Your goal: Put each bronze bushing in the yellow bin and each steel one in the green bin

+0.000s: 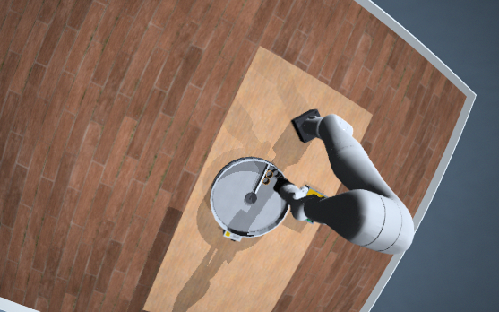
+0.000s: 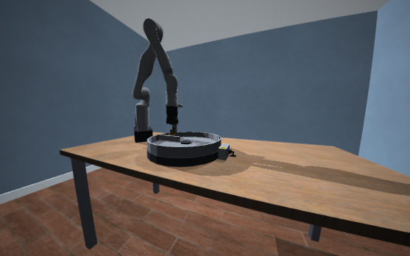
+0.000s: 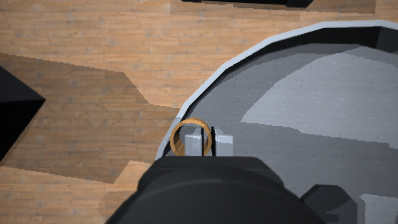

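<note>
My hand is 100 mm short of the bin, 250 mm to the right of it and 90 mm above it. The rest, counted from my hand: turntable: 130 mm ahead, 110 mm to the right, 60 mm below.
</note>
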